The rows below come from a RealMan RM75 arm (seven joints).
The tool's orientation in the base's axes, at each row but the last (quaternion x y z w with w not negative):
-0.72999, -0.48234, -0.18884, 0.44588
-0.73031, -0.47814, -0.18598, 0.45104
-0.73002, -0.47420, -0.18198, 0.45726
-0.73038, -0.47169, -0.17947, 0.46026
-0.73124, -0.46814, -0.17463, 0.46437
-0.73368, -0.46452, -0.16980, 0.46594
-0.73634, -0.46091, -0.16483, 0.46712
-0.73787, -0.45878, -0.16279, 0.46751
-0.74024, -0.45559, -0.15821, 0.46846
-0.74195, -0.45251, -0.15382, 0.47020
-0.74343, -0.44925, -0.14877, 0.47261
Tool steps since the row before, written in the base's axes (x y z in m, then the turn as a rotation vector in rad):
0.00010, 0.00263, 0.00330, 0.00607, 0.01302, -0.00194
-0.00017, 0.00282, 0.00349, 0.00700, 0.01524, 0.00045
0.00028, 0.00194, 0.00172, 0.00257, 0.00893, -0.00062
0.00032, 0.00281, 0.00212, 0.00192, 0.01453, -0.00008
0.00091, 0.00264, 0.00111, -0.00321, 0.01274, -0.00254
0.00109, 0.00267, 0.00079, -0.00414, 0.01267, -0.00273
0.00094, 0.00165, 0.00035, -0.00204, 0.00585, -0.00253
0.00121, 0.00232, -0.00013, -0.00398, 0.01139, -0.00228
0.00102, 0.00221, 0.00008, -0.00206, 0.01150, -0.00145
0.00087, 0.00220, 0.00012, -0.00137, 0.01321, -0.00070
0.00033, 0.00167, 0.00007, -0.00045, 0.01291, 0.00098
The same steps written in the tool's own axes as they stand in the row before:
0.00378, -0.00182, 0.00042, 0.00842, 0.00442, 0.01094
0.00387, -0.00221, 0.00056, 0.01172, 0.00378, 0.01140
0.00236, -0.00087, 0.00070, 0.00551, 0.00133, 0.00739
0.00311, -0.00116, 0.00122, 0.00850, -0.00023, 0.01194
0.00260, -0.00015, 0.00150, 0.00330, -0.00307, 0.01260
0.00249, 0.00014, 0.00165, 0.00265, -0.00374, 0.01281
0.00159, 0.00037, 0.00103, 0.00030, -0.00115, 0.00658
0.00177, 0.00074, 0.00179, 0.00236, -0.00368, 0.01147
0.00176, 0.00047, 0.00161, 0.00399, -0.00258, 0.01077
0.00171, 0.00032, 0.00161, 0.00576, -0.00269, 0.01168
0.00111, -0.00002, 0.00129, 0.00719, -0.00285, 0.01039

